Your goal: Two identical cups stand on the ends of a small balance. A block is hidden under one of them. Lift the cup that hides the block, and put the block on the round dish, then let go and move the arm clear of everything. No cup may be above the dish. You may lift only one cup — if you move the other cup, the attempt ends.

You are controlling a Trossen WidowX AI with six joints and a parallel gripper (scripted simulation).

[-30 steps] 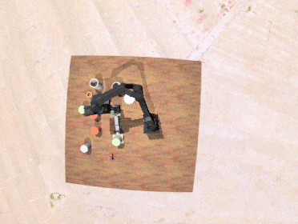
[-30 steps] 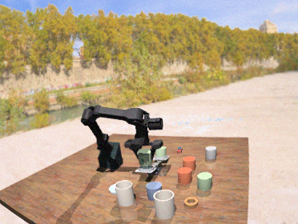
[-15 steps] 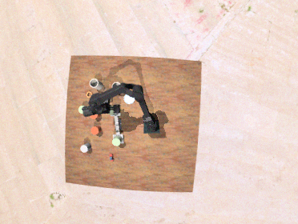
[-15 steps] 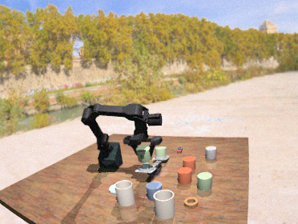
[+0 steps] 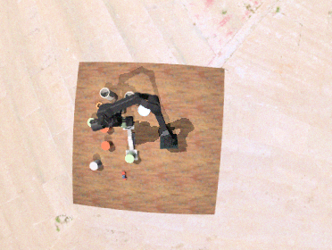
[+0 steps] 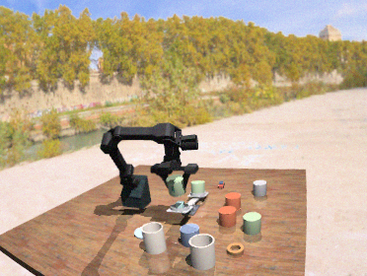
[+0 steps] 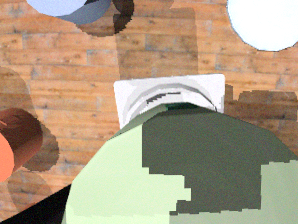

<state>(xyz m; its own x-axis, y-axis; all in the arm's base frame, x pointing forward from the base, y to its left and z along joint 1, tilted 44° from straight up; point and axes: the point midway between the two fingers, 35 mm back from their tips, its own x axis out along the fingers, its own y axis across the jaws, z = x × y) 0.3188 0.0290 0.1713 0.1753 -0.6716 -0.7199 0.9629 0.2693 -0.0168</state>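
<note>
My gripper tip is now 8 cm above the grey-green block and 1 cm to the right of it. The rest, counted from my gripper tip: round white dish 17 cm below, 12 cm to the right, 10 cm behind; then blue cylinder 13 cm below, 10 cm to the right, 9 cm ahead; then balance 13 cm to the left, 13 cm below, 3 cm behind.
</note>
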